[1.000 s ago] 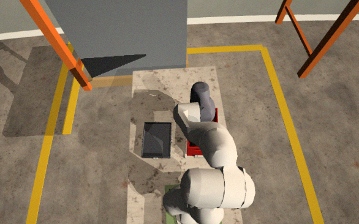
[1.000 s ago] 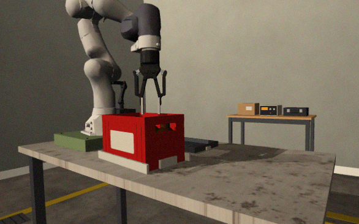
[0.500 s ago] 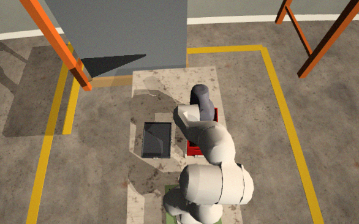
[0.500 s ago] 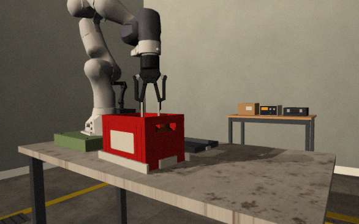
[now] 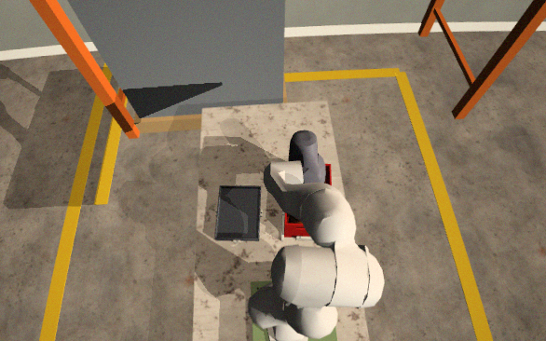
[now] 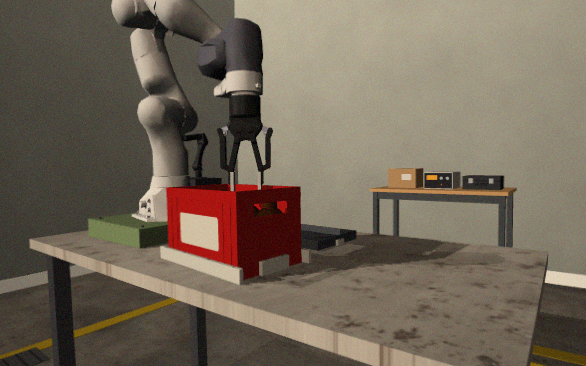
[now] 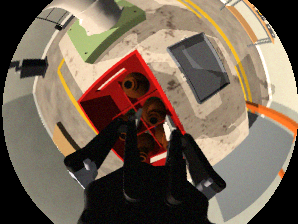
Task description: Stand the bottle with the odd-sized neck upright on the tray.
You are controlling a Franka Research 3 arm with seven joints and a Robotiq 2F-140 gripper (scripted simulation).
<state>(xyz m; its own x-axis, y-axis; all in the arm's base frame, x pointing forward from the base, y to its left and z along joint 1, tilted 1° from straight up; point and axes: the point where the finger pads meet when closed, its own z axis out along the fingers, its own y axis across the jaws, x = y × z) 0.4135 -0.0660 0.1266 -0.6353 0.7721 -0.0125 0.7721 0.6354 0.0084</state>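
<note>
The red crate lies 10 mm behind my hand, 40 mm to the right of it and 90 mm below it. Also, from my hand: dark tray (20 mm behind, 260 mm to the left, 160 mm below); then brown bottle (10 mm behind, 90 mm to the right, 90 mm below).
</note>
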